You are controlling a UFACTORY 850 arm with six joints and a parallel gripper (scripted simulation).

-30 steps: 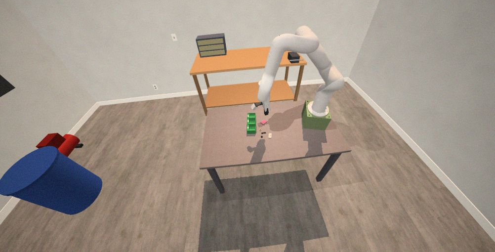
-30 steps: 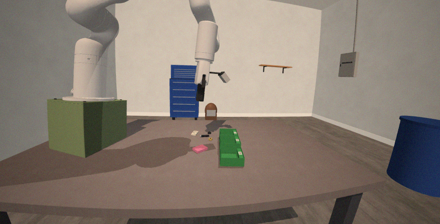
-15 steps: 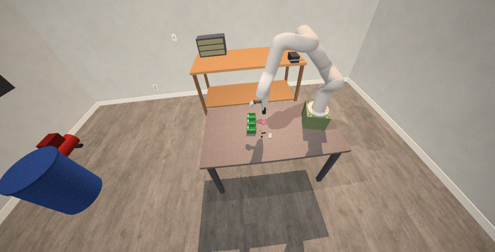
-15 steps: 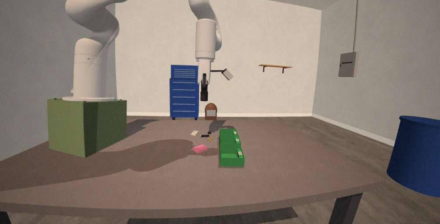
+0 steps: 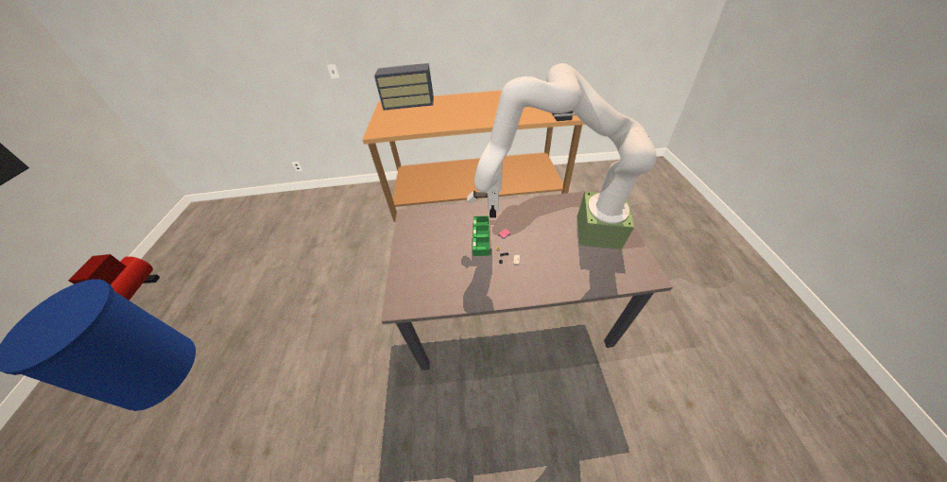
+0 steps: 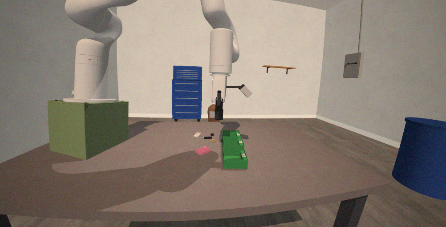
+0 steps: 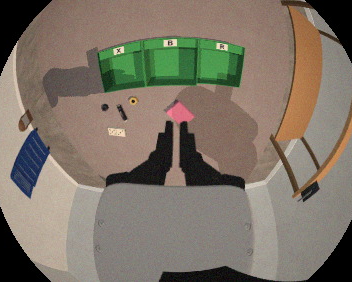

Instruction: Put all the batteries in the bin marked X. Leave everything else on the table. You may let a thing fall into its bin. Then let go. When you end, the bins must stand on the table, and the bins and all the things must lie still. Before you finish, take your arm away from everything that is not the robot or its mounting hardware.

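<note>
The green bin is 6 cm ahead of my hand and 14 cm below it. Round my hand: pink block (6 cm behind, 1 cm to the left, 15 cm below); then yellow ring (10 cm to the left, 16 cm below); then black cylinder (3 cm behind, 14 cm to the left, 15 cm below).
</note>
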